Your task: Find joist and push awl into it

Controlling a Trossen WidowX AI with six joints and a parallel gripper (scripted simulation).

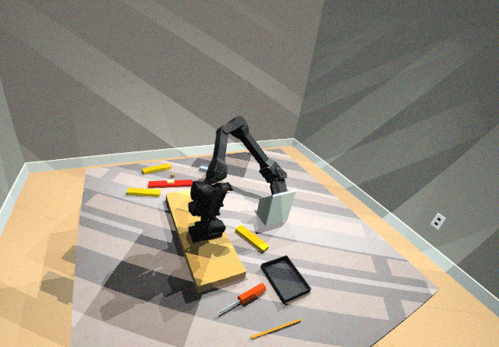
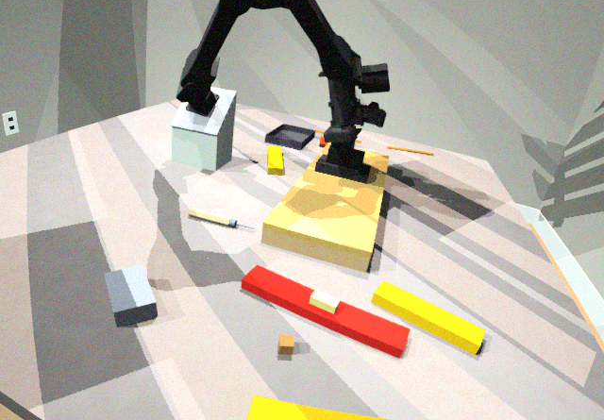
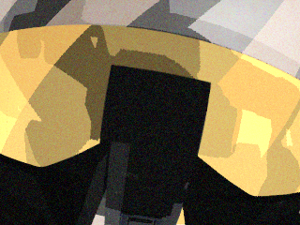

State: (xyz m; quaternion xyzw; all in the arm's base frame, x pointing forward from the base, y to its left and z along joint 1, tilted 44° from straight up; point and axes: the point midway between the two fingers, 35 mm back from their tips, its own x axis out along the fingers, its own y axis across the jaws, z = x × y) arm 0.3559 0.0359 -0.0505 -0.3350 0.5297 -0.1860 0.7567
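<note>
Now: gripper tip 260 mm to the right of the black tray, 240 mm past it and 50 mm above it. The rest, counted from my gripper tip: stud finder (20 mm behind, 20 mm above); then awl (290 mm to the right, 140 mm behind, 60 mm below); then red level (410 mm to the right, 80 mm ahead, 50 mm below).
</note>
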